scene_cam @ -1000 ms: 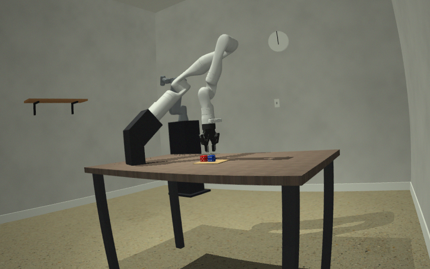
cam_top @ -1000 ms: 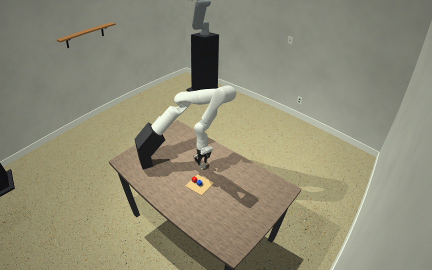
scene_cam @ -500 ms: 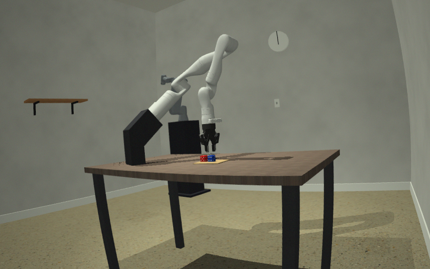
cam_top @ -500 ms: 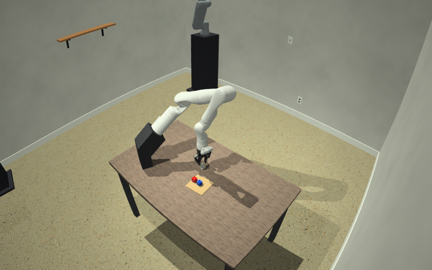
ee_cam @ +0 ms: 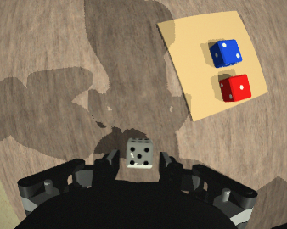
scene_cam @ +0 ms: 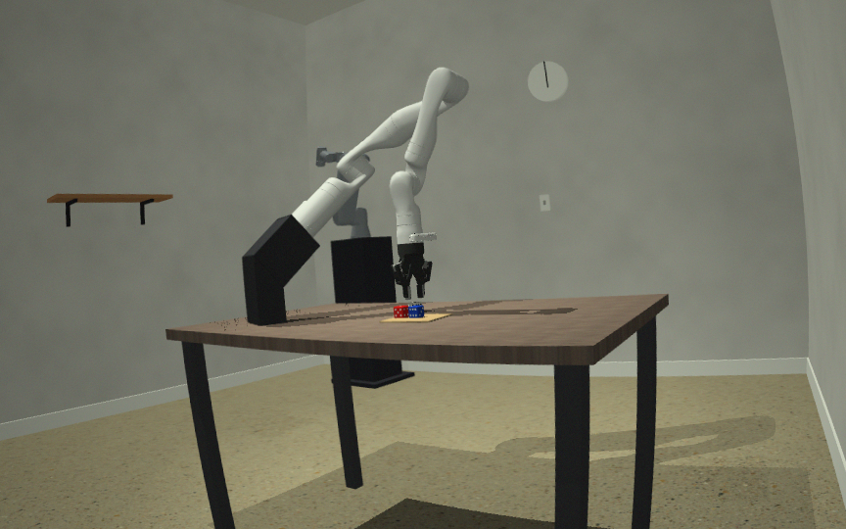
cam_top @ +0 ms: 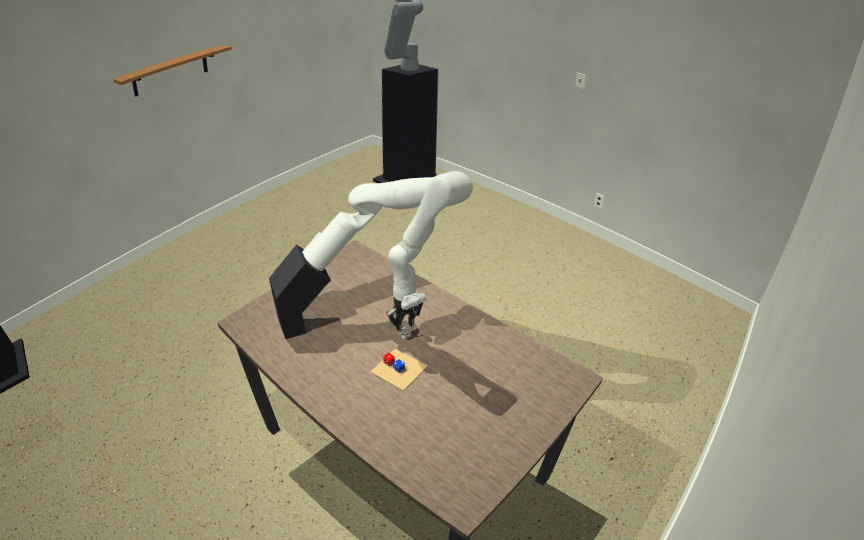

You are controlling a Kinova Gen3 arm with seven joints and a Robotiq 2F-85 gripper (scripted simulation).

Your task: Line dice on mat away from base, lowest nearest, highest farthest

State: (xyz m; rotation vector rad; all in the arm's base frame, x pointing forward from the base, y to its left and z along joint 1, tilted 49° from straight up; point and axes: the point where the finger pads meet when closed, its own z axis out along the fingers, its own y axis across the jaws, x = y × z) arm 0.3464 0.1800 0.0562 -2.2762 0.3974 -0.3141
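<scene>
Now: the white die 4 cm below my hand. Round my hand: blue die (13 cm to the right, 11 cm ahead, 4 cm below); tan mat (13 cm to the right, 11 cm ahead, 5 cm below); red die (13 cm to the right, 6 cm ahead, 4 cm below).
</scene>
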